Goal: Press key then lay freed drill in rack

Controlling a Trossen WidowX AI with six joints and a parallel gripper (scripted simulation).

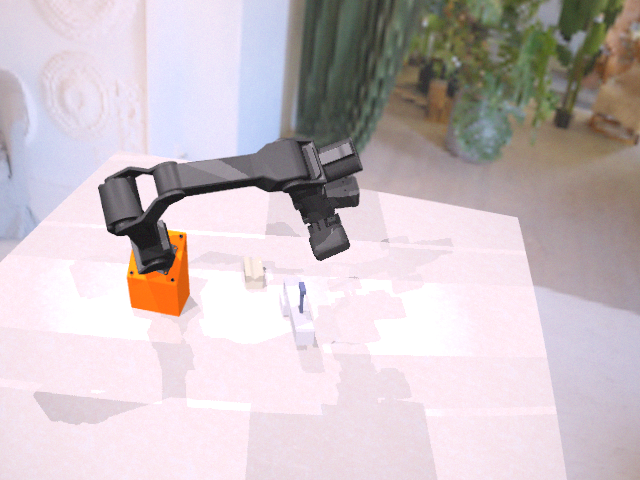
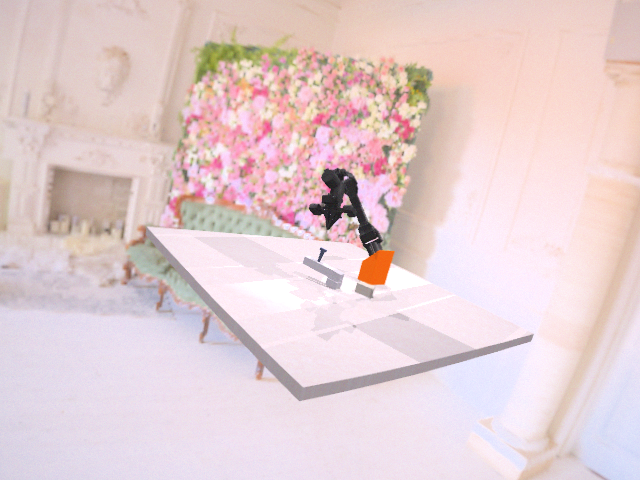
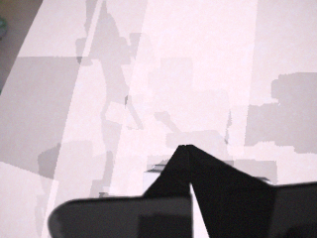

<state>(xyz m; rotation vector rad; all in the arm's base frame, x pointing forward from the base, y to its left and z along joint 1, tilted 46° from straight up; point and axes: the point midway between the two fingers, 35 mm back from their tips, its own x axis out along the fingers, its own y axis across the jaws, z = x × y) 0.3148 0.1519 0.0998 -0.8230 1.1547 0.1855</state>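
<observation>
My gripper tip is 40 mm past the blue key, 50 mm to the left of it and 130 mm above it. The rest, counted from my gripper tip: drill: 60 mm behind, 170 mm below; then housing block: 50 mm behind, 20 mm to the right, 180 mm below.
</observation>
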